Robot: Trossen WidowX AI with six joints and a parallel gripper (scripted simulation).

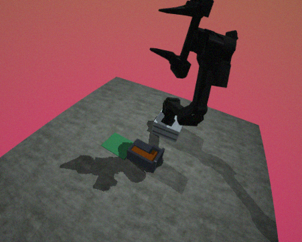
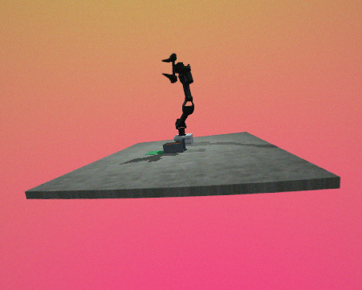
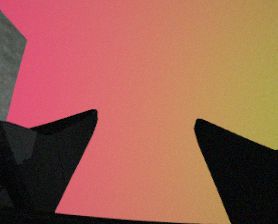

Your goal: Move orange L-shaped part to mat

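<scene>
The orange l-shaped part lies 100 mm behind my gripper tip, 10 mm to the right of it and 550 mm below it. Also, from my gripper tip: green mat (110 mm behind, 180 mm to the right, 610 mm below).
</scene>
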